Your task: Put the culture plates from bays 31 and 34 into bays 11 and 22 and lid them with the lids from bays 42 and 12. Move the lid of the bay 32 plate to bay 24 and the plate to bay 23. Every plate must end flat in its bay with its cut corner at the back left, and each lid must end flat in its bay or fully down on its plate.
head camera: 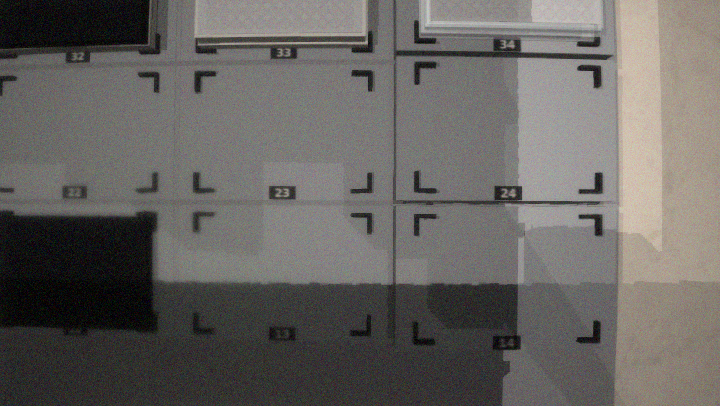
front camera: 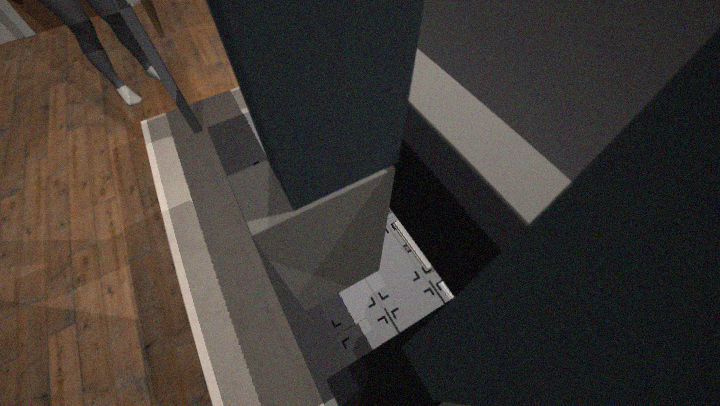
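Pixels of known places: robot's base, origin of the base link: (front camera: 254,164).
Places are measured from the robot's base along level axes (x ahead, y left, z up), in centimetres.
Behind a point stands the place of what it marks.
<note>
In the head view, the pale culture plate (head camera: 509,12) @(x 55.1, y 22.6, z 2.9 cm) in bay 34 is cut off by the top edge; its near corner also shows in the front view (front camera: 444,291) @(x 51.0, y 21.4, z 2.1 cm). The black bay 32 plate (head camera: 70,22) @(x 23.7, y 22.9, z 1.7 cm) is partly in view at top left; whether a lid is on it cannot be told. The black lid (head camera: 75,272) @(x 23.6, y 4.3, z 0.8 cm) lies in bay 12. Bays 23 (head camera: 282,126) @(x 39.2, y 15.4, z 0.0 cm) and 24 (head camera: 453,126) @(x 51.7, y 15.1, z 1.4 cm) hold nothing, nor does the visible part of bay 22 (head camera: 85,126) @(x 23.6, y 15.5, z 0.0 cm). Bays 11, 31 and 42 do not show. The gripper's jaws are hidden or out of frame; their state cannot be told.
A pale plate (head camera: 282,17) @(x 39.4, y 23.0, z 1.4 cm) (front camera: 412,245) @(x 39.6, y 21.9, z 1.4 cm) sits in bay 33. A dark column (front camera: 322,100) @(x 47.6, y 2.6, z 52.9 cm) with a grey block (front camera: 327,242) @(x 47.9, y 1.5, z 41.1 cm) below it covers much of the deck (front camera: 403,302) @(x 48.7, y 13.5, z 1.4 cm) in the front view. Another large dark body (front camera: 594,302) @(x 57.8, y 3.1, z 55.8 cm) covers the right.
</note>
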